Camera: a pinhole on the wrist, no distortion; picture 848 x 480 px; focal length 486.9 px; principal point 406.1 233.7 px. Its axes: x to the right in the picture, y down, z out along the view. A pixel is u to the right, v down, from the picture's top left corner.
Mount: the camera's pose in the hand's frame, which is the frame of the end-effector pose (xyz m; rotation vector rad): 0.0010 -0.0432 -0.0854 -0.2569 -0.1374 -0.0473
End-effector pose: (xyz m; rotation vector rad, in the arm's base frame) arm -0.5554 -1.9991 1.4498 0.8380 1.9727 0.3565
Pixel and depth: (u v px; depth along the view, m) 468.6 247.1 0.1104
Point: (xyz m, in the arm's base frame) -0.5425 -2.0093 1.4311
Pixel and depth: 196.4 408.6 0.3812
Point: -0.2205 -2.0171 1.5701
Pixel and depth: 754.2 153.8 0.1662
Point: -0.5172 -1.9642 1.3201
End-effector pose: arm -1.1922 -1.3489 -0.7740 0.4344 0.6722 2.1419
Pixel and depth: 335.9 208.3 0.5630
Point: -0.9142 -1.3699 -0.3817
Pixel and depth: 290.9 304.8 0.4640
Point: -1.0148 -1.4514 -0.4390
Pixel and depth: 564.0 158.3 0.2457
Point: -1.1194 -1.2492 -0.6461
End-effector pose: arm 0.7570 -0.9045 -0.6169 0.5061 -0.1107 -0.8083
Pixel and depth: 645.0 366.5 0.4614
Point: 0.9018 -1.0579 -0.2306
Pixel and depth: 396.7 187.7 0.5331
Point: 0.6068 -0.9905 -0.2056
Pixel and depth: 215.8 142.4 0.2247
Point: 0.6235 -0.8840 -0.5049
